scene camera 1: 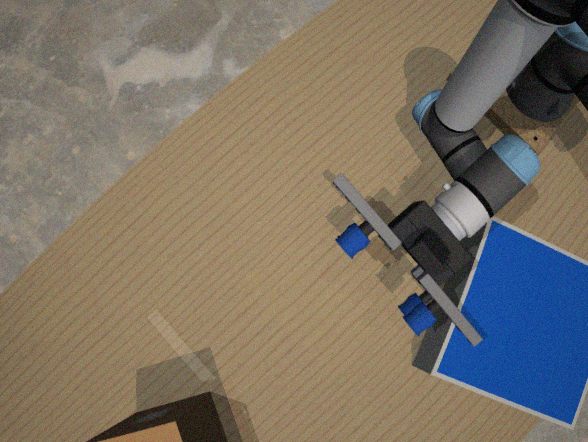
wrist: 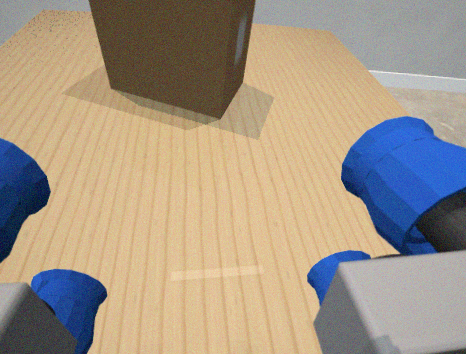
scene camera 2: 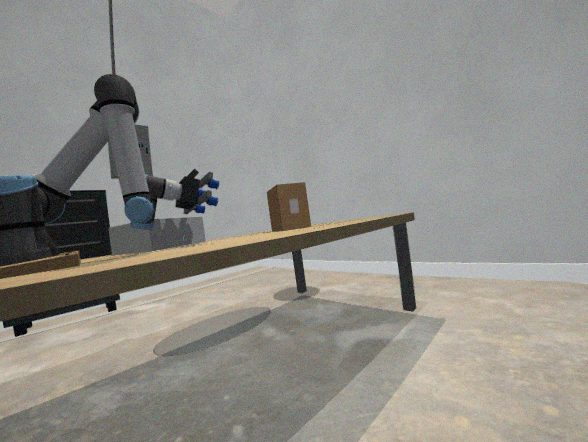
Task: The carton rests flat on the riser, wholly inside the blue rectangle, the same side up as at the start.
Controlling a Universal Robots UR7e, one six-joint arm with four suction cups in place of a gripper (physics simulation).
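Note:
The brown carton (scene camera 1: 150,434) (scene camera 2: 291,206) (wrist: 170,55) stands upright on the table, partly cut off in scene camera 1 and the wrist view. A pale label shows on one side. The riser (scene camera 1: 431,350) (scene camera 2: 131,239) is a grey block whose top bears the blue rectangle (scene camera 1: 530,310) with a pale border. My gripper (scene camera 1: 386,277) (scene camera 2: 207,196) (wrist: 207,235) is open, with its blue suction cups bare and facing sideways. It is in the air above the table, between the carton and the riser and apart from the carton. One of its grey bars overlaps the blue rectangle in scene camera 1.
The wooden table (scene camera 1: 240,240) (scene camera 2: 350,227) (wrist: 200,190) has a pale strip (scene camera 1: 180,345) (wrist: 217,272) in front of the carton. A dark cabinet (scene camera 2: 90,225) stands behind the table at the left. A grey box (scene camera 2: 144,150) shows behind the arm.

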